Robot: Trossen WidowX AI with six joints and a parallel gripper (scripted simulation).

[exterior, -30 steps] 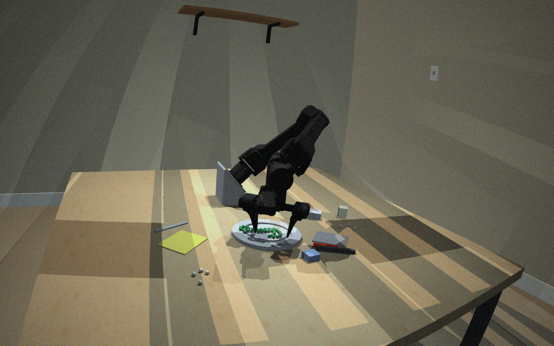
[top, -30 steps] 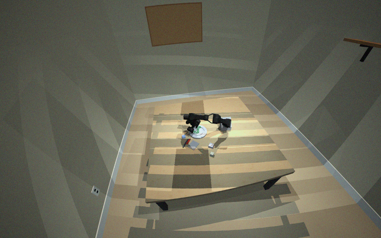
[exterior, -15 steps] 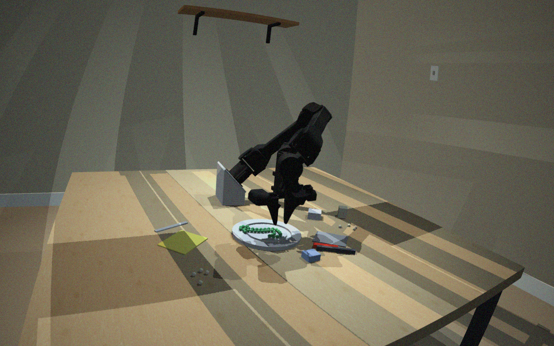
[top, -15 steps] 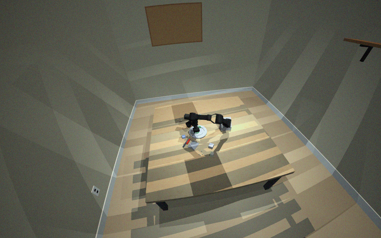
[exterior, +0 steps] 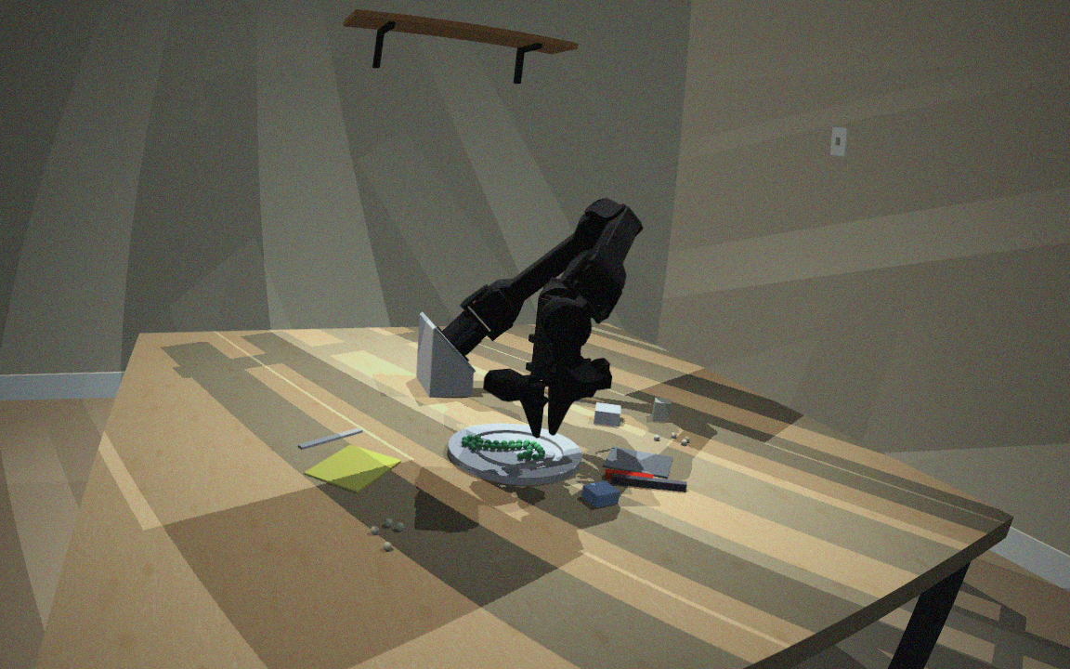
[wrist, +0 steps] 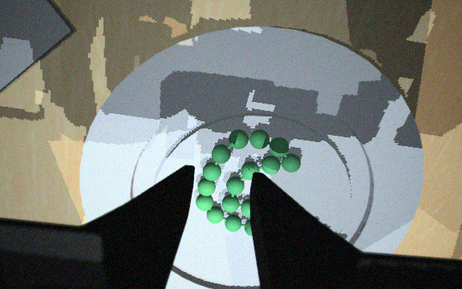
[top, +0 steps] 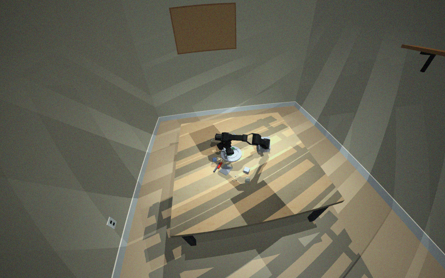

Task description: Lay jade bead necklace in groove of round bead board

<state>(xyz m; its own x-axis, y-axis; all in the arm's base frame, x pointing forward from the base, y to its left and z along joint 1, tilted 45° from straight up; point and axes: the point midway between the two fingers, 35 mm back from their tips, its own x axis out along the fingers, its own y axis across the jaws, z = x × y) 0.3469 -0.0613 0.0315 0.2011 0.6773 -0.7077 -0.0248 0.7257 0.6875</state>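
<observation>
The round grey bead board lies 40 mm behind my gripper tip, 20 mm to the right of it and 40 mm below it. Also, from my gripper tip: grey plate: 60 mm ahead, 140 mm to the left, 40 mm below; then blue block: 130 mm ahead, 10 mm to the left, 40 mm below; then red and black pen: 110 mm ahead, 90 mm to the left, 40 mm below.
</observation>
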